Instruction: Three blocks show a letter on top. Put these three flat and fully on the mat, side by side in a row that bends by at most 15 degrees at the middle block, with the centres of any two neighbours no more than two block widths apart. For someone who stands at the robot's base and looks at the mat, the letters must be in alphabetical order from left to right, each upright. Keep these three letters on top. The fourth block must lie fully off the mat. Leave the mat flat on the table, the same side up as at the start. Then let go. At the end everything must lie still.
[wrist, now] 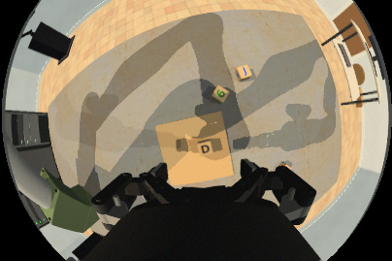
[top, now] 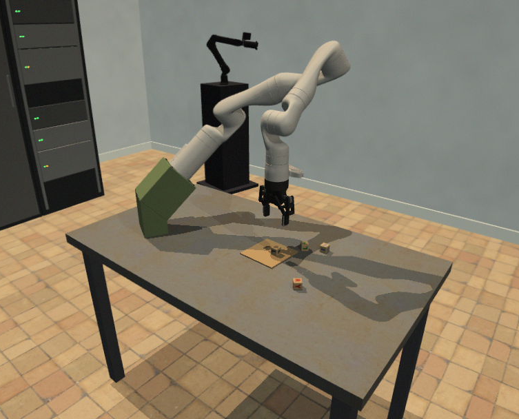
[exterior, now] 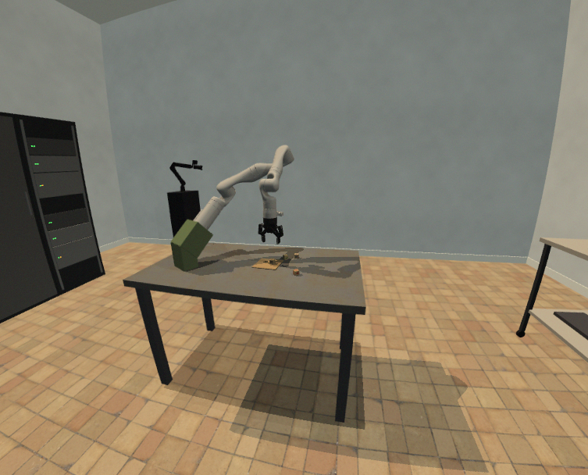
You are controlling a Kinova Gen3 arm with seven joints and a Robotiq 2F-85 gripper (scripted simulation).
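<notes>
Right now the tan mat is 130 mm below my hand, 20 mm behind it and 10 mm to the right of it.
</notes>
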